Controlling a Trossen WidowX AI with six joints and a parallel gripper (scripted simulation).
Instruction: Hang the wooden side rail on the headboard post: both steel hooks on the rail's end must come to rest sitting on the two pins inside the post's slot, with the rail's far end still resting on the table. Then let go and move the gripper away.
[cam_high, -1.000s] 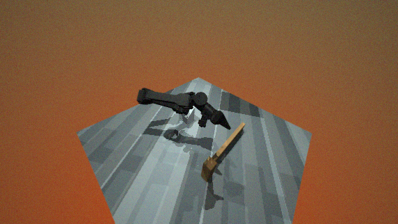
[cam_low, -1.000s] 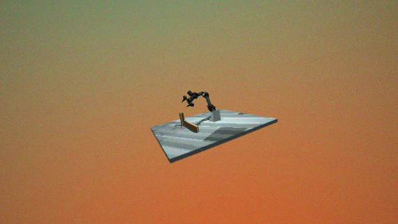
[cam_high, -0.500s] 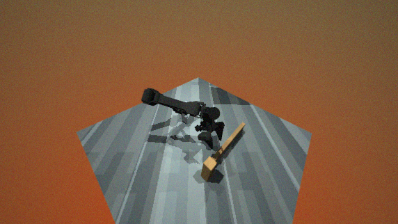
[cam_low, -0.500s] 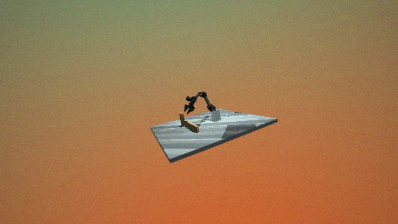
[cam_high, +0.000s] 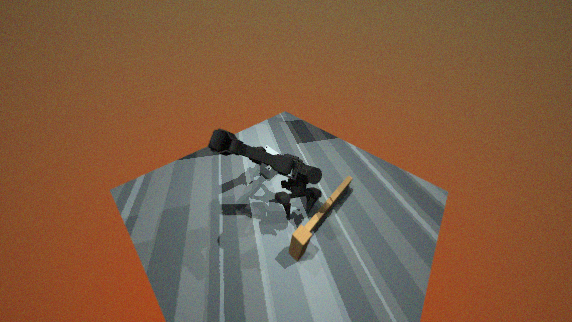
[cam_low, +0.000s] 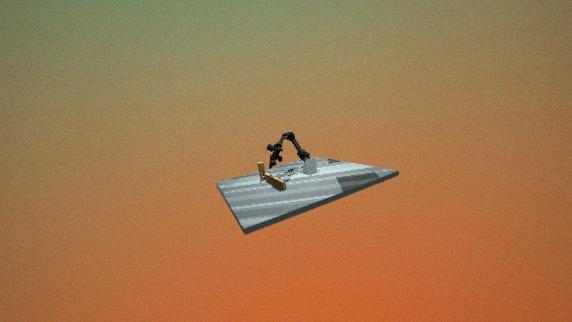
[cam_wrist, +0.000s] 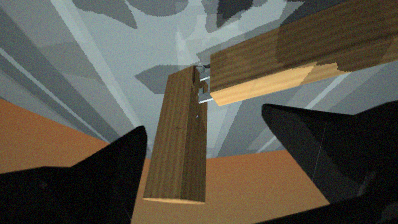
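Now: gripper tip 6 cm short of the headboard post, 7 cm to the left of it and 4 cm above it.
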